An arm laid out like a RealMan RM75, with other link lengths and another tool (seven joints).
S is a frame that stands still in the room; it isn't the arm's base.
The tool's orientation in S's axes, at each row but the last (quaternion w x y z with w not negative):
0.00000, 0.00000, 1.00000, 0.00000
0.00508, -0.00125, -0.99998, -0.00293
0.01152, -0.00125, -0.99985, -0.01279
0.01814, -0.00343, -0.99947, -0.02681
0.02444, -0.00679, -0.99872, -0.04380
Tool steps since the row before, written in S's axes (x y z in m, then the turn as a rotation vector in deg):
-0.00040, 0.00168, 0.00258, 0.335, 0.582, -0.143
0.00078, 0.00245, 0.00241, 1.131, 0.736, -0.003
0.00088, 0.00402, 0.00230, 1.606, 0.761, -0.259
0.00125, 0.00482, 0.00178, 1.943, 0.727, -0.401
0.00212, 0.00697, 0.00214, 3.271, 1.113, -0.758
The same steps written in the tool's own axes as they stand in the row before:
0.00040, 0.00168, -0.00258, -0.335, 0.582, 0.143
-0.00075, 0.00247, -0.00240, -1.129, 0.739, -0.004
-0.00082, 0.00408, -0.00222, -1.610, 0.759, 0.241
-0.00116, 0.00492, -0.00156, -1.952, 0.720, 0.369
-0.00193, 0.00716, -0.00162, -3.292, 1.094, 0.694

